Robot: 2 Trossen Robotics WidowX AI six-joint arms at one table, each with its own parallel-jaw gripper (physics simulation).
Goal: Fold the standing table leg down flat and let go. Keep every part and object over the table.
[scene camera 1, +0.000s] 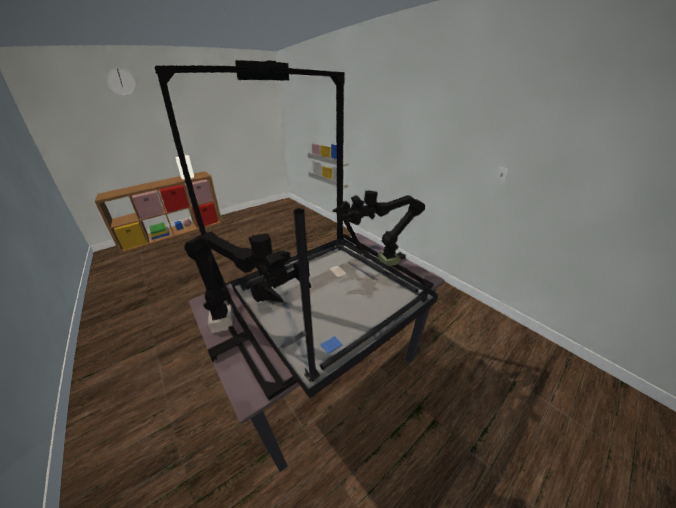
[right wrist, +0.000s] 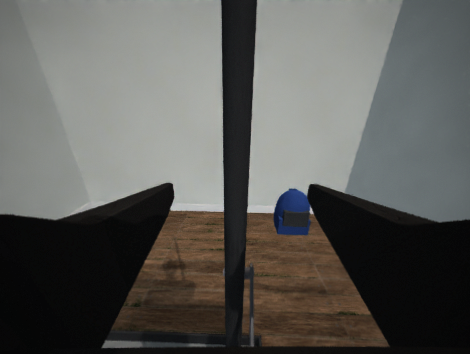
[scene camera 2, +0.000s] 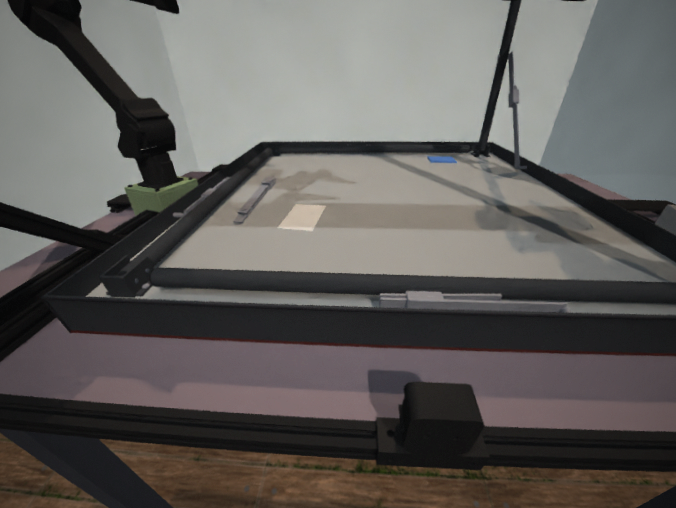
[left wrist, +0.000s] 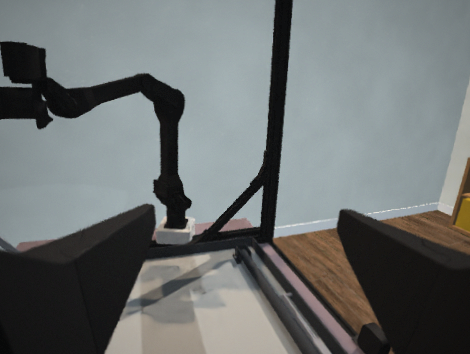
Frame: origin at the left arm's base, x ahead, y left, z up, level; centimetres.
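Where they show: left gripper, between the fingertips: (scene camera 1: 335, 213) (left wrist: 247, 217); right gripper, between the fingertips: (scene camera 1: 297, 293) (right wrist: 241, 190); left arm's base, origin of its link: (scene camera 1: 389, 255) (scene camera 2: 161, 182); right arm's base, origin of its link: (scene camera 1: 219, 314) (left wrist: 176, 223).
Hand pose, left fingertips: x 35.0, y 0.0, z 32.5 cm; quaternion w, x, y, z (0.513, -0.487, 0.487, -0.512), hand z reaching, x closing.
Observation:
Things, the pixels of their top centre, and the offset from my left fingertips. "spot": a spot on its surface instead.
- thin grey strut, a spot on its surface: (right wrist: 252, 305) spot: dx +32.7, dy +57.9, dz -10.4 cm
- folded leg, a spot on its surface: (scene camera 2: 355, 278) spot: dx +14.3, dy -16.1, dz -33.3 cm
- blue card, centre of its top: (scene camera 2: 441, 158) (scene camera 1: 331, 344) dx +19.4, dy +48.2, dz -33.7 cm
- pale card, a spot on its surface: (scene camera 2: 302, 216) (scene camera 1: 337, 271) spot: dx -1.2, dy +0.4, dz -35.4 cm
A dark table leg (scene camera 1: 301, 240) (scene camera 2: 496, 87) (right wrist: 236, 125) stands upright at the near corner of the upturned table in scene camera 1. A thin grey strut (scene camera 2: 514, 95) (right wrist: 252, 305) rises beside it. The upturned table's rim (scene camera 1: 377, 339) (scene camera 2: 218, 322) surrounds a pale panel. My right gripper (scene camera 1: 295, 288) (right wrist: 241, 190) is open and level, facing the leg above the panel. The leg shows across its opening in the right wrist view; how deep it lies there is unclear. My left gripper (scene camera 1: 338, 214) (left wrist: 247, 217) is open and empty, high near the far side.
A folded leg (scene camera 2: 355, 278) lies along the near rim in scene camera 2. A blue card (scene camera 1: 331, 344) (scene camera 2: 441, 159) lies near the standing leg's foot. A pale card (scene camera 1: 338, 270) (scene camera 2: 302, 216) lies farther in. A black overhead frame (scene camera 1: 340, 136) rises at the back.

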